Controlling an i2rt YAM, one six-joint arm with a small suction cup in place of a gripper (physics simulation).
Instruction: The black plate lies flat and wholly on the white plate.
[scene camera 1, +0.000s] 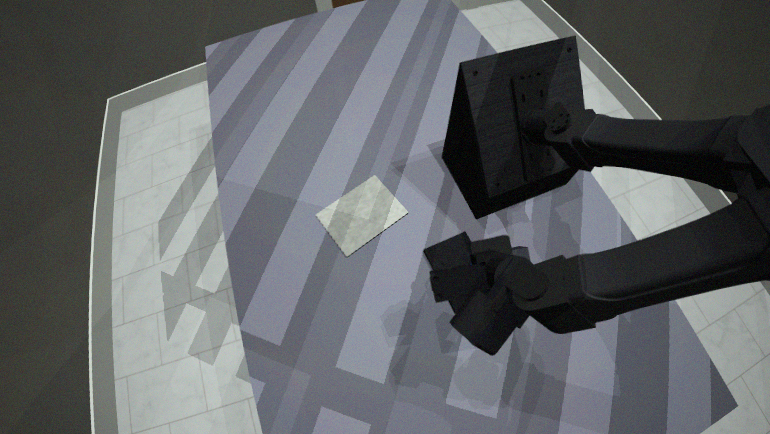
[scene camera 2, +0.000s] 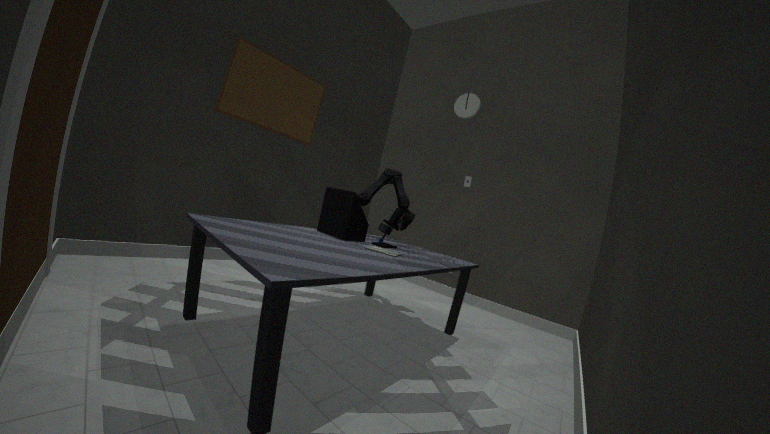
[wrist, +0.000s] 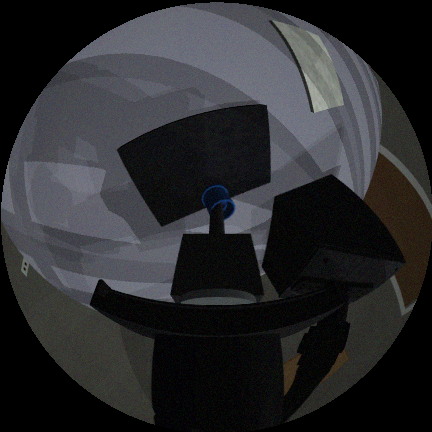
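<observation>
The black plate is a flat dark square under the tip of my arm, right of the table's middle. My suction cup, blue-rimmed, sits on the plate's near edge and holds it. In scene camera 1 the wrist hides the cup. The white plate, a pale marbled square, lies flat on the striped table, apart from the black plate and to its left. Nothing lies on it.
The arm's black box-shaped base stands on the table at the back right, close to the black plate. The table stands in a dark room with a tiled floor.
</observation>
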